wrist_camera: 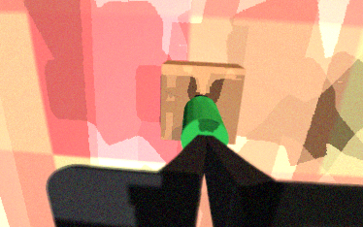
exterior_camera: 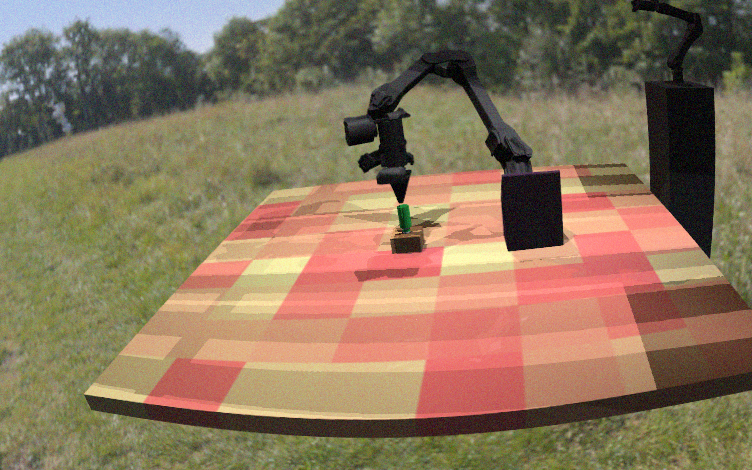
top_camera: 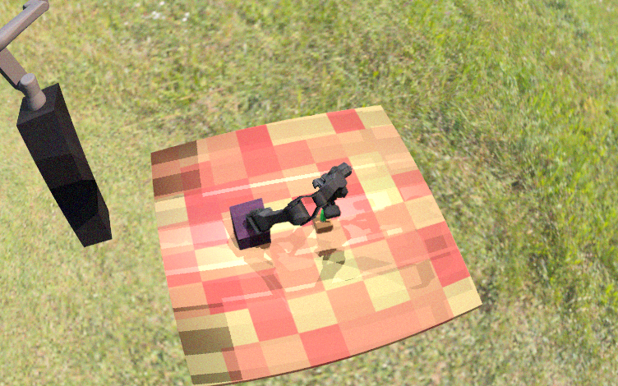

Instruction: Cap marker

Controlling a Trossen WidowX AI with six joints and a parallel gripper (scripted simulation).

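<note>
Right now the green marker cap is 30 mm below my gripper tip.
</note>
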